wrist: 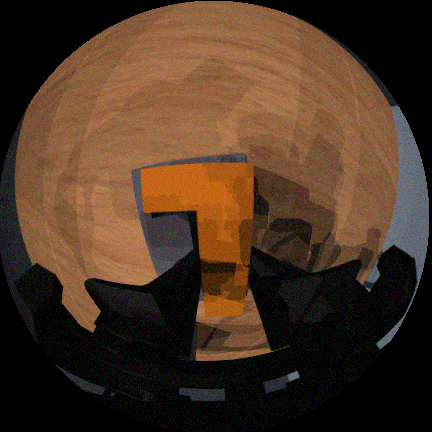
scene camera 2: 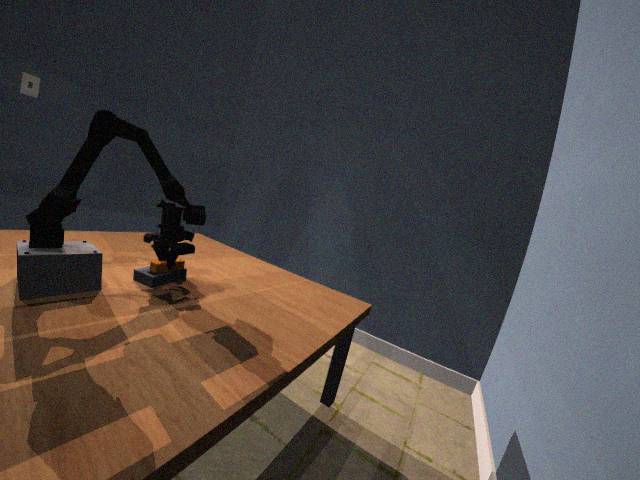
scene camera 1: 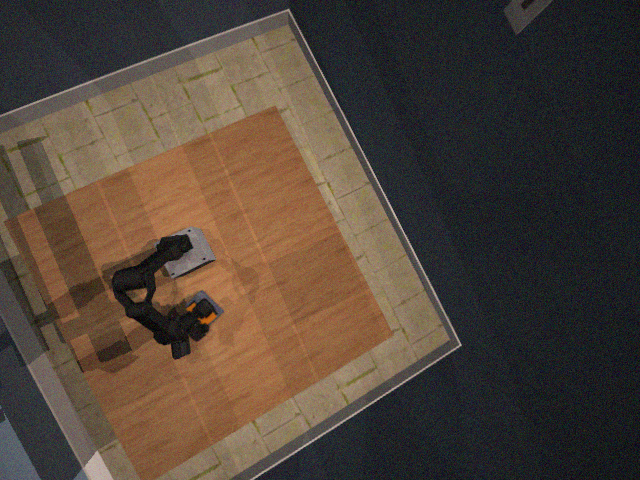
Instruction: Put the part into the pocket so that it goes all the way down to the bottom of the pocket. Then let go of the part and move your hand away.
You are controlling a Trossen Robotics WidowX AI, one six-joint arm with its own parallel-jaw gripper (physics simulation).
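Where they show: gripper, fingertip midpoint: [wrist: 221, 249] [scene camera 2: 166, 267] [scene camera 1: 199, 313]; arm's base, origin of the base link: [scene camera 2: 45, 245] [scene camera 1: 182, 244].
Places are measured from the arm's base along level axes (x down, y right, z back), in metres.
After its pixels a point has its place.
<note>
The orange L-shaped part [scene camera 1: 208, 318] @(y 0.048, x 0.038, z -0.331 m) [scene camera 2: 158, 266] @(y 0.110, x 0.042, z -0.260 m) [wrist: 222, 190] @(y 0.070, x 0.038, z -0.341 m) is level over the blue-grey pocket block [scene camera 1: 219, 311] @(y 0.006, x 0.068, z -0.328 m) [scene camera 2: 154, 277] @(y 0.126, x 0.071, z -0.244 m) [wrist: 170, 240] @(y 0.043, x 0.069, z -0.290 m). In scene camera 2 the part stands above the block's top face; whether its underside is inside the pocket cannot be told. In the wrist view the part covers most of the block, whose rim shows along the far and left sides; a dark strip shows under the part's inner corner. My gripper [scene camera 2: 171, 264] @(y 0.084, x 0.059, z -0.297 m) [wrist: 221, 249] @(y 0.084, x 0.059, z -0.297 m) is shut on the long leg of the part. The pocket's floor is hidden.
The grey base box [scene camera 1: 200, 254] @(y -0.046, x 0.004, z -0.069 m) [scene camera 2: 59, 273] @(y 0.100, x 0.046, z -0.023 m) of the arm stands near the block. Both stand on the wooden table [scene camera 1: 310, 248] @(y -0.487, x 0.104, z -0.245 m) [scene camera 2: 268, 297] @(y 0.344, x 0.105, z -0.540 m), with its front edge and corner in scene camera 2. Shadows of the arm fall across the table.
</note>
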